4 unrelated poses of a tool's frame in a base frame.
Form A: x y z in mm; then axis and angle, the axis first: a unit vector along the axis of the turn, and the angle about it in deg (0 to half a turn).
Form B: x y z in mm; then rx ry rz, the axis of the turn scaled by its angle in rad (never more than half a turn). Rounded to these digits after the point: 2 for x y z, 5 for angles.
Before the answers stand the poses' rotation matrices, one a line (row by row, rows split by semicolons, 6 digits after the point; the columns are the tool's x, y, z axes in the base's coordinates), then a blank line. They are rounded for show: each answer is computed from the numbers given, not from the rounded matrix.
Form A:
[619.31 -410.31 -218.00 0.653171 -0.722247 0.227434 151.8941]
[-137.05 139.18 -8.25 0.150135 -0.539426 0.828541 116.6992]
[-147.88 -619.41 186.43 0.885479 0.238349 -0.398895 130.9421]
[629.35 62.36 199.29 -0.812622 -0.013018 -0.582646 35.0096]
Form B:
-0.079122 -0.995017 -0.060664; -0.780728 0.099691 -0.616868; 0.619842 -0.001446 -0.784725
-0.416638 -0.857574 -0.301627; 0.622825 -0.027587 -0.781875; 0.662194 -0.513620 0.545613
0.642576 0.650669 -0.404630; 0.048041 -0.561258 -0.826245; -0.764714 0.511487 -0.391910
0.938543 0.336186 0.078203; -0.332358 0.819087 0.467585; 0.093140 -0.464840 0.880482

[619.31 -410.31 -218.00 1.73159 -1.91472 0.60294]
[-137.05 139.18 -8.25 0.30579 -1.09869 1.68756]
[-147.88 -619.41 186.43 2.02365 0.54472 -0.91162]
[629.35 62.36 199.29 -0.49654 -0.00795 -0.35602]

